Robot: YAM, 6 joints.
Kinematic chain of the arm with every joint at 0, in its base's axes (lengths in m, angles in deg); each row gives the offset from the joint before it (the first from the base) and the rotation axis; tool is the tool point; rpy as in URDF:
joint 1: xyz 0 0 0.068 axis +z
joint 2: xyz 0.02 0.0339 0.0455 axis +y
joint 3: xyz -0.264 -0.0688 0 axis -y
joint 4: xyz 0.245 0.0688 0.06 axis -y
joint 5: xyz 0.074 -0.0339 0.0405 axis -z
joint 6: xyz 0.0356 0 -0.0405 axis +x
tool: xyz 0 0 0 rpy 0 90 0
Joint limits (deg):
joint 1: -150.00..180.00
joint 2: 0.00..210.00
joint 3: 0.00..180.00
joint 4: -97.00..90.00
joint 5: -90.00..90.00
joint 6: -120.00..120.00
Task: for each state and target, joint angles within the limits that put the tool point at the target. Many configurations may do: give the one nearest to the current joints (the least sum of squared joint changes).
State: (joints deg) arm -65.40 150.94 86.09 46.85 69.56 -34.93
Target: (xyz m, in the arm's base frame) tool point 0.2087 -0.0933 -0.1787
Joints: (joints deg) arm -15.78 172.06 52.35 39.00 68.11 -34.93
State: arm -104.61 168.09 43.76 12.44 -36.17 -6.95
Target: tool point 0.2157 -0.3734 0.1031
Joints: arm -63.08 123.14 66.69 19.68 -40.78 -6.95
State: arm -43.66 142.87 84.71 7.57 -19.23 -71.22
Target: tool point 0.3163 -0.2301 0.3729
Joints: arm -38.00 92.79 81.26 3.93 -22.17 -71.22
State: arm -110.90 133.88 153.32 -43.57 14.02 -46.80
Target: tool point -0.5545 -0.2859 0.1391
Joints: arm -150.00 172.60 163.03 -7.03 56.40 -46.80
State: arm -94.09 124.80 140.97 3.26 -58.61 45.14
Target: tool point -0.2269 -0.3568 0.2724
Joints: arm -126.74 108.47 87.49 -20.47 -62.52 45.14
